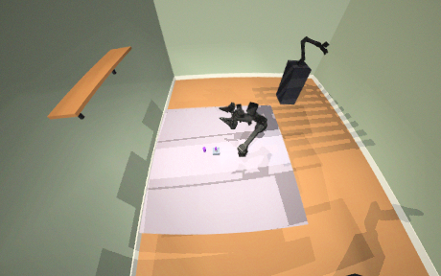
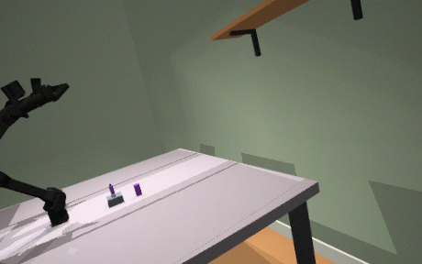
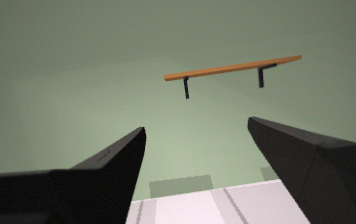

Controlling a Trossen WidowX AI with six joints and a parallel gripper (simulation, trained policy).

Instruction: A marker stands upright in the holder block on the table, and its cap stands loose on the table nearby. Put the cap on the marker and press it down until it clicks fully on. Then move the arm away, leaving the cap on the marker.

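My gripper tip is now 54 cm above the purple cap, 15 cm short of it and 6 cm to the left of it. Also, from my gripper tip: grey holder block 55 cm below, 4 cm to the right, 4 cm ahead.
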